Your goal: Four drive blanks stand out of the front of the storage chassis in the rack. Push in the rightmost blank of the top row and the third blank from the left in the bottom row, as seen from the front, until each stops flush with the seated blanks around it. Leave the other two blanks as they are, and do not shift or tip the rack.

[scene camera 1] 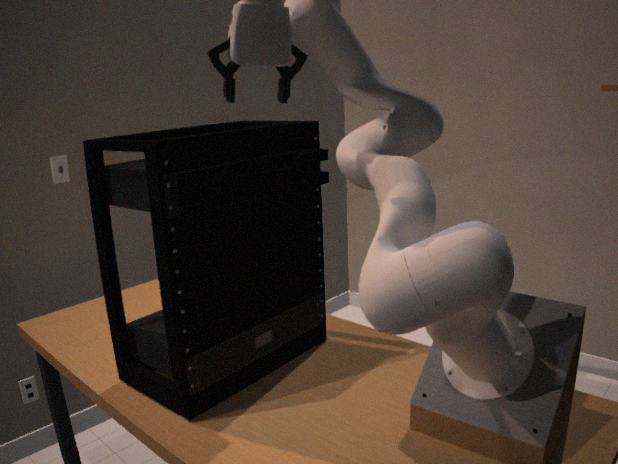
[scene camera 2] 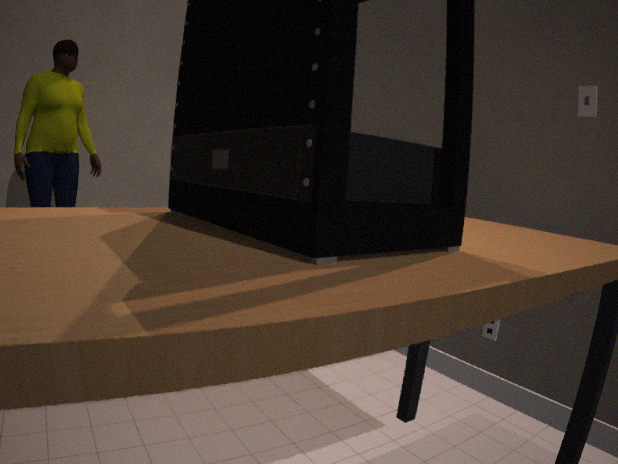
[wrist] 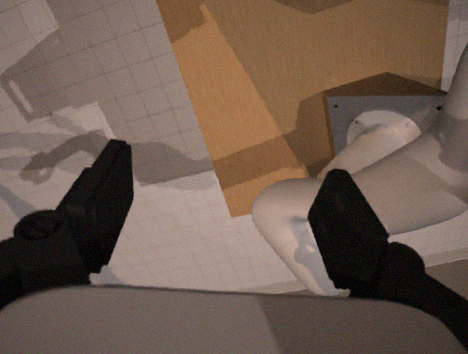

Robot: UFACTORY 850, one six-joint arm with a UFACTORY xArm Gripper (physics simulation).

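The black rack (scene camera 1: 172,280) (scene camera 2: 332,150) stands upright on the table. The side of a dark chassis (scene camera 1: 127,185) shows through its open side near the top. Two small dark pieces, an upper one (scene camera 1: 324,154) and a lower one (scene camera 1: 324,177), jut out past the rack's far front edge; I cannot tell whether they are blanks. The front is too dark to make out the rows of blanks, and scene camera 2 cuts off the rack's top. My gripper (scene camera 1: 257,97) (wrist: 229,181) is open and empty, pointing down, higher than the rack top. The rack does not show in the wrist view.
A low unit with a pale label (scene camera 1: 264,339) (scene camera 2: 220,159) sits at the rack's bottom. The arm's base plate (scene camera 1: 540,320) (wrist: 340,122) is on the wooden table (scene camera 1: 350,400) (scene camera 2: 75,280) (wrist: 200,100), in front of the rack. A person in yellow (scene camera 2: 55,112) stands behind the table.
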